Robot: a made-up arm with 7 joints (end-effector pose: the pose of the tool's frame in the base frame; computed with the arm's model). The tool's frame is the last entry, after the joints.
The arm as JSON. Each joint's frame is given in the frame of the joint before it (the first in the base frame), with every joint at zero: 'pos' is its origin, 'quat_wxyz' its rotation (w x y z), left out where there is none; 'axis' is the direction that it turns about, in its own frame. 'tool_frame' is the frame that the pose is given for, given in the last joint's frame.
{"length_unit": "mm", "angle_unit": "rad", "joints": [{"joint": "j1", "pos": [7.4, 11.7, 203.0], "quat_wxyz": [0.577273, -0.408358, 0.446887, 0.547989], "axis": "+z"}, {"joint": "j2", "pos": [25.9, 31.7, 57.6], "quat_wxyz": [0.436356, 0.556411, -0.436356, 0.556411], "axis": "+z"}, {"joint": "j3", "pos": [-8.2, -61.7, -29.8], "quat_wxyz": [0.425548, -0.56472, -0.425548, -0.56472], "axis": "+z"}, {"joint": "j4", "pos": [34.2, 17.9, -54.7], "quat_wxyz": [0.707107, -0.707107, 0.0, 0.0], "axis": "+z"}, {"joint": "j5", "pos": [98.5, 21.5, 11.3], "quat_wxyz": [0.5, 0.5, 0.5, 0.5], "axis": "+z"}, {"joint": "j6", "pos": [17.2, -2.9, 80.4], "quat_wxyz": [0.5, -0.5, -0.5, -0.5], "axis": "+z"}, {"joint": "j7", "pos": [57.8, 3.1, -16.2], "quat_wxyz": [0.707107, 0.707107, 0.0, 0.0], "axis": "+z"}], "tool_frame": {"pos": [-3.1, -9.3, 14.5], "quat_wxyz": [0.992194, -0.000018, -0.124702, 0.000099]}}
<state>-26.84 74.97 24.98 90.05 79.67 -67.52 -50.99</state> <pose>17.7 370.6 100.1 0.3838 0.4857 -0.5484 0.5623</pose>
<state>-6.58 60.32 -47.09 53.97 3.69 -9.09 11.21</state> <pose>30.4 297.4 -66.1 0.5934 0.3810 -0.2290 0.6710</pose>
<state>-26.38 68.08 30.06 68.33 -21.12 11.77 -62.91</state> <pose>96.6 404.2 119.9 -0.0463 0.1253 0.0100 0.9910</pose>
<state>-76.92 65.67 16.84 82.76 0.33 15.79 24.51</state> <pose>240.1 364.5 150.3 0.1730 0.0460 0.5887 0.7883</pose>
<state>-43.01 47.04 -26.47 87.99 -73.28 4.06 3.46</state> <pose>178.8 309.2 -20.9 -0.0327 0.2290 0.4386 0.8684</pose>
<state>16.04 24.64 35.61 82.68 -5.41 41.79 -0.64</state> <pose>-217.4 219.7 -52.0 -0.1010 0.8248 0.4109 0.3751</pose>
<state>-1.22 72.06 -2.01 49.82 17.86 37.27 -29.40</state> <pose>61.0 397.7 90.3 0.4412 0.6809 0.1380 0.5681</pose>
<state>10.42 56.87 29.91 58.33 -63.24 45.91 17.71</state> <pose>2.6 375.2 43.2 -0.1171 0.4640 0.6124 0.6293</pose>
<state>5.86 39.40 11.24 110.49 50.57 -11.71 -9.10</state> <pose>-217.7 273.2 8.0 0.2268 0.8218 -0.1689 0.4947</pose>
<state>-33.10 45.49 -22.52 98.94 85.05 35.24 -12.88</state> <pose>46.3 376.2 3.8 0.7045 0.6879 -0.1398 0.1046</pose>
